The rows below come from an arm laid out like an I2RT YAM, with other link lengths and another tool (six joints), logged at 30 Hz.
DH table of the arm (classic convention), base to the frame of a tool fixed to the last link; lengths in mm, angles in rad. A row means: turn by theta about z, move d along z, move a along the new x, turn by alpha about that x. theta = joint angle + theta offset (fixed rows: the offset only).
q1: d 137.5; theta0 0; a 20.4; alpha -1.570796
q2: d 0; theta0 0; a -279.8; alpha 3.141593
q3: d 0; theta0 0.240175; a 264.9; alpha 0
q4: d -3; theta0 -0.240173; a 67.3; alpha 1.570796
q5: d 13.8; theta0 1.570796; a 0; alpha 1.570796
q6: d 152.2; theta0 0.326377; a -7; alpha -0.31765
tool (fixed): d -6; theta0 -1.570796; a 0; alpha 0
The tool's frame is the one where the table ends.
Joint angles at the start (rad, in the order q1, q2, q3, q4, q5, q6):
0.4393, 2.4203, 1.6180, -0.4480, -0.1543, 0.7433
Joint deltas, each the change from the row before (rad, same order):
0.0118, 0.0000, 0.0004, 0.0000, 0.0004, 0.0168
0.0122, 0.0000, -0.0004, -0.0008, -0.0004, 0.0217
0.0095, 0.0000, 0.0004, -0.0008, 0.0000, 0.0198
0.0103, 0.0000, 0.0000, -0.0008, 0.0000, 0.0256
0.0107, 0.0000, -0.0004, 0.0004, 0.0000, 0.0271
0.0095, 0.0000, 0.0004, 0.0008, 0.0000, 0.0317
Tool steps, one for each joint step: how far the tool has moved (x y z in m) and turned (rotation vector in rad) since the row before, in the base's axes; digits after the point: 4 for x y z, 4 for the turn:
-0.0027, 0.0053, 0.0001, 0.0034, 0.0041, -0.0041
-0.0033, 0.0053, -0.0002, 0.0044, 0.0072, -0.0080
-0.0024, 0.0041, 0.0001, 0.0039, 0.0058, -0.0091
-0.0027, 0.0044, -0.0001, 0.0049, 0.0079, -0.0137
-0.0028, 0.0046, -0.0001, 0.0055, 0.0076, -0.0147
-0.0022, 0.0041, 0.0001, 0.0069, 0.0079, -0.0202

